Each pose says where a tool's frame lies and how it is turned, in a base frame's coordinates. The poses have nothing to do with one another.
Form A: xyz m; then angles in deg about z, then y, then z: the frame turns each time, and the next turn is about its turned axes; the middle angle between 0 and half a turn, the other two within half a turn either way.
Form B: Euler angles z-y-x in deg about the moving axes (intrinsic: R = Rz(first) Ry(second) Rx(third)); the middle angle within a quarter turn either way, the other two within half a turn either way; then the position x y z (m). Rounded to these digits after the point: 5 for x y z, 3 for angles.
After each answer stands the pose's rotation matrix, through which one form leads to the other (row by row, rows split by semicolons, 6 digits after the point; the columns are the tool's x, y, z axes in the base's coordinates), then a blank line. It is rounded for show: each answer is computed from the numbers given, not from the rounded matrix.
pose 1, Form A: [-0.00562 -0.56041 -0.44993 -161.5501 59.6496 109.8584]
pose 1, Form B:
[-61.208 -17.046 58.096 -0.00562 -0.56041 -0.44993]
0.460478 0.343307 -0.818596; -0.837871 0.472638 -0.273103; 0.293142 0.811636 0.505287

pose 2, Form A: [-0.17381 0.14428 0.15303 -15.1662 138.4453 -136.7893]
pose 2, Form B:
[-66.626 -28.912 -148.745 -0.17381 0.14428 0.15303]
0.347285 -0.685198 0.640231; -0.803526 -0.569411 -0.173542; 0.483465 -0.454174 -0.748323

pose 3, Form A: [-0.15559 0.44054 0.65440 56.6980 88.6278 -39.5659]
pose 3, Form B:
[-31.642 50.414 -87.846 -0.15559 0.44054 0.65440]
0.542504 -0.635928 0.548895; -0.334298 0.436009 0.835549; -0.770671 -0.636783 0.023947

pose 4, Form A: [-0.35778 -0.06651 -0.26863 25.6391 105.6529 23.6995]
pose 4, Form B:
[147.216 61.849 124.881 -0.35778 -0.06651 -0.26863]
-0.396649 -0.298441 0.868103; 0.255463 0.872432 0.416654; -0.881708 0.387033 -0.269809

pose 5, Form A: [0.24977 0.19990 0.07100 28.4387 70.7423 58.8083]
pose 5, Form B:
[107.146 29.270 67.785 0.24977 0.19990 0.07100]
-0.257175 -0.494727 0.830124; 0.833555 0.321047 0.449571; -0.488924 0.807573 0.329818

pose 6, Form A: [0.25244 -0.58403 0.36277 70.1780 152.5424 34.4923]
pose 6, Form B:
[-147.573 22.336 163.603 0.25244 -0.58403 0.36277]
-0.780746 -0.604970 0.156356; -0.495995 0.752217 0.433773; -0.380033 0.261114 -0.887352

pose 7, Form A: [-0.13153 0.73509 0.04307 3.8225 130.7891 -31.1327]
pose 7, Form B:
[-133.421 40.396 -149.070 -0.13153 0.73509 0.04307]
-0.523475 -0.394071 0.755435; -0.553150 0.831551 0.050474; -0.648073 -0.391447 -0.653277

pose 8, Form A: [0.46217 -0.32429 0.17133 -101.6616 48.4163 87.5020]
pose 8, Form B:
[-13.320 1.868 48.389 0.46217 -0.32429 0.17133]
0.972581 0.176714 -0.151191; -0.230269 0.640586 -0.732547; -0.032601 0.747276 0.663713

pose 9, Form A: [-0.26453 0.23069 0.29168 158.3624 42.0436 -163.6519]
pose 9, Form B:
[-0.084 -39.987 -14.242 -0.26453 0.23069 0.29168]
0.766185 0.159525 -0.622506; -0.001126 0.969030 0.246940; 0.642620 -0.188501 0.742635

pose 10, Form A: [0.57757 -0.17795 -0.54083 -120.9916 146.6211 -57.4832]
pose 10, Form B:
[120.981 17.202 -150.945 0.57757 -0.17795 -0.54083]
-0.491723 0.823380 -0.283291; 0.818990 0.326832 -0.471632; -0.295744 -0.463925 -0.835051

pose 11, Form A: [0.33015 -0.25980 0.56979 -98.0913 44.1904 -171.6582]
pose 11, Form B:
[93.466 -43.604 -8.028 0.33015 -0.25980 0.56979]
-0.043779 -0.994212 -0.098110; 0.722799 0.036272 -0.690106; 0.689670 -0.101126 0.717027

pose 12, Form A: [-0.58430 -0.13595 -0.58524 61.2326 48.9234 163.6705]
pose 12, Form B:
[-142.799 -46.338 17.878 -0.58430 -0.13595 -0.58524]
-0.549921 0.752312 0.362785; -0.417428 -0.623782 0.660794; 0.723423 0.211948 0.657067

